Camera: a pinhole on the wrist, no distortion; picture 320 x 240 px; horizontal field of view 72.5 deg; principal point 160.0 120.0 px. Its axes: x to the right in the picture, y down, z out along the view. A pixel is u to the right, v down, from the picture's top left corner.
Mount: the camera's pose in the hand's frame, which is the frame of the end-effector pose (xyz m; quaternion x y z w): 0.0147 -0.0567 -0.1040 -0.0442 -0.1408 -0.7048 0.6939
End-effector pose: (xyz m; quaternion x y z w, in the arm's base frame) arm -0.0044 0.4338 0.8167 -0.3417 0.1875 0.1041 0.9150
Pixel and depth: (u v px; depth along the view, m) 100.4 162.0 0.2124
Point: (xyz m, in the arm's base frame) 0.0288 0.5359 0.8353
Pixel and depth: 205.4 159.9 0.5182
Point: 0.1542 0.7040 1.1180
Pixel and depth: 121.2 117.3 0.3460
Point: -0.0071 0.6405 0.9229
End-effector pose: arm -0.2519 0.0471 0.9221 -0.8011 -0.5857 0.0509 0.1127
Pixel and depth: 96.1 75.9 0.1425
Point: -0.2463 0.0135 0.8985
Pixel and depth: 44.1 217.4 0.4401
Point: -0.0004 0.1500 0.5870
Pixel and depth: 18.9 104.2 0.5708
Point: 0.0626 -0.1264 0.4793
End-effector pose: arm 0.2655 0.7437 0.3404 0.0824 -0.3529 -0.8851 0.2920
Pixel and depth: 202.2 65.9 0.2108
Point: 0.2652 0.8642 0.3830
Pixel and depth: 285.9 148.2 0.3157
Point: 0.1026 0.9714 0.4243
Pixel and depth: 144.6 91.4 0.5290
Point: 0.2847 0.9676 0.6937
